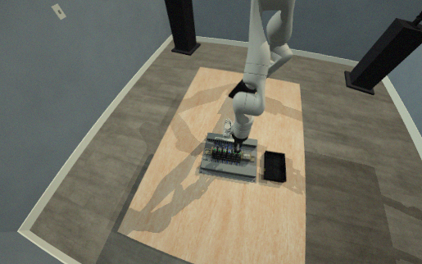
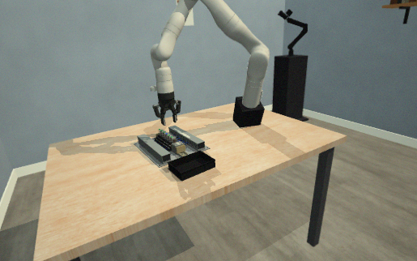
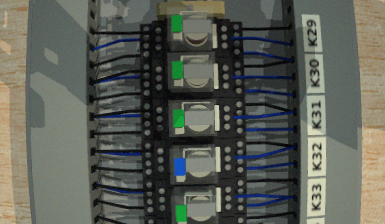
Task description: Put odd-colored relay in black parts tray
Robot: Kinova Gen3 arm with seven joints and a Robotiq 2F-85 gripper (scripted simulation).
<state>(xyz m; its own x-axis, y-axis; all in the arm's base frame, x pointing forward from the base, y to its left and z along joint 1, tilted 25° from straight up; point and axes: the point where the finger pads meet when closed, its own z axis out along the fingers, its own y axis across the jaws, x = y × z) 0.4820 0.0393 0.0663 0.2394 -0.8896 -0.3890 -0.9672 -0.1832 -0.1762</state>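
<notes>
The grey relay panel is 1 cm ahead of my hand, 2 cm to the right of it and 12 cm below it. Round my hand: black parts tray: 2 cm behind, 24 cm to the left, 13 cm below.
</notes>
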